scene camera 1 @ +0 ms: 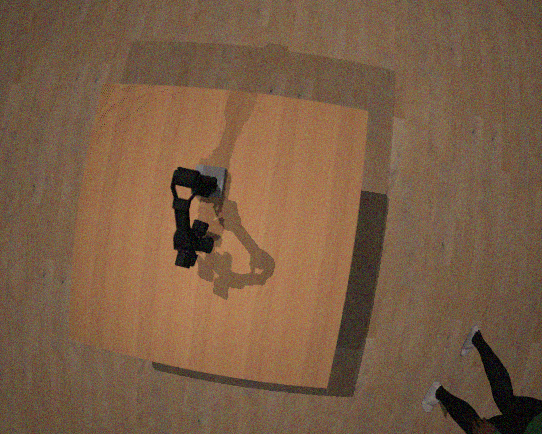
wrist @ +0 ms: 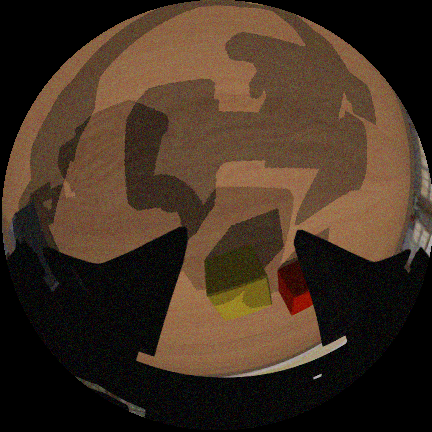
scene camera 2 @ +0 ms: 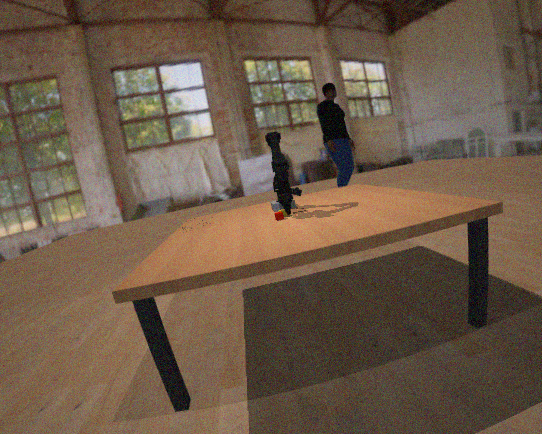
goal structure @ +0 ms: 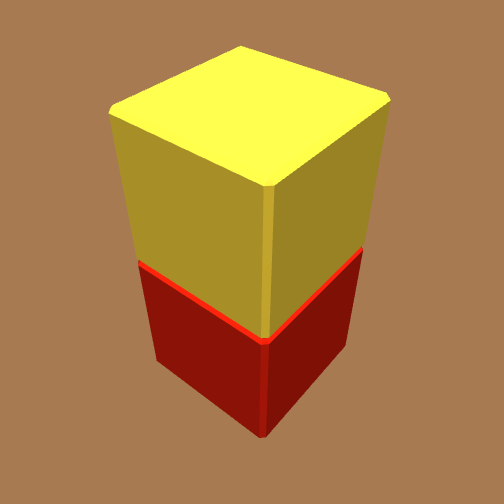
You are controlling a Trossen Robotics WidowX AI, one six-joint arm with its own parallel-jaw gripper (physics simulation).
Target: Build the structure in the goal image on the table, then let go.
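Where they show: gripper, fingertip midpoint: [wrist: 243, 235] [scene camera 2: 289, 214]; arm's base at its link origin: [scene camera 1: 208, 185].
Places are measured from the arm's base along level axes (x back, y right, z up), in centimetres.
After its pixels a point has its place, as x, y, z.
Observation:
A yellow cube [wrist: 239, 295] {-23.4, 8.2, -1.0} stands on the table [scene camera 1: 280, 310] {-55.3, -27.3, -4.3} [scene camera 2: 240, 250] {-62.8, 39.1, -4.3} and shows between the two fingers in the wrist view. A red cube [wrist: 294, 290] {-26.9, 11.1, -1.5} [scene camera 2: 279, 215] {-29.8, 13.1, -2.1} stands on the table to its right in the wrist view, a small gap apart, partly hidden by the right finger. My gripper [wrist: 243, 235] {-24.8, 6.4, -3.8} is open, with nothing held, and points down at the cubes. How high the fingertips are above the table cannot be told. In scene camera 1 the cubes do not show beside the black arm.
The arm's grey base plate [scene camera 1: 222, 175] {3.6, -6.2, 0.0} is on the table. Arm shadows lie across the table top around the cubes. A person [scene camera 2: 334, 120] [scene camera 1: 500, 390] stands on the floor away from the table.

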